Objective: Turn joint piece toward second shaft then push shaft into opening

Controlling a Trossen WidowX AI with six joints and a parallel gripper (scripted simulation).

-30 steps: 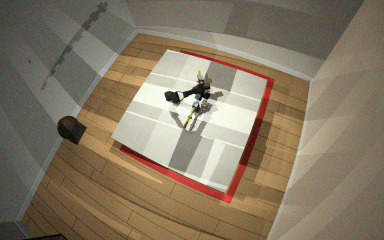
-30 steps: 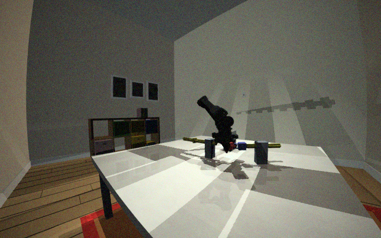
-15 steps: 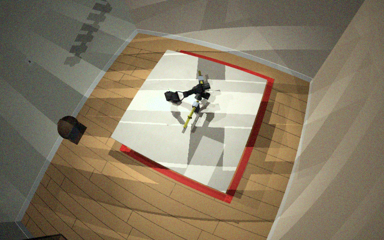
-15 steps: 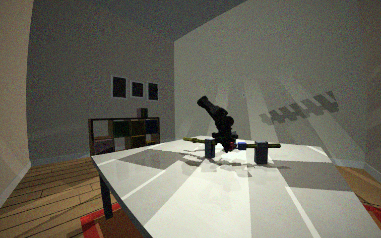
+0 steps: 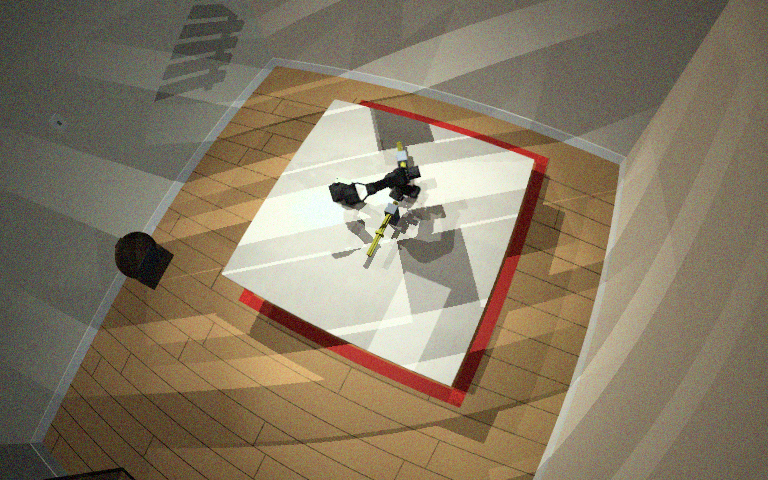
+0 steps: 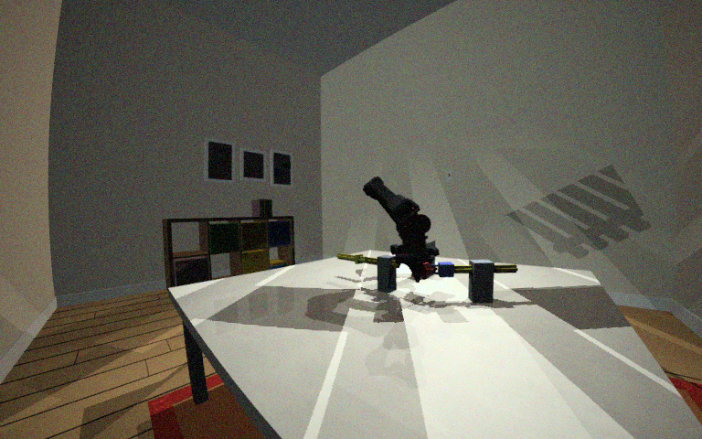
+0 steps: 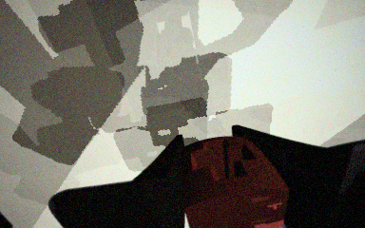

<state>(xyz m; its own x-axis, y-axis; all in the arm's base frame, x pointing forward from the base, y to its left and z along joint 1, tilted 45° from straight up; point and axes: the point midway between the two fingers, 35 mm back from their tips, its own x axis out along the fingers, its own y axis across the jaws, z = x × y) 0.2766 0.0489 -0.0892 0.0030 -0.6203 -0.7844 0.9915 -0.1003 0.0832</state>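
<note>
Right now my gripper tip is 40 mm below the red square joint piece and 10 mm to the right of it.
</note>
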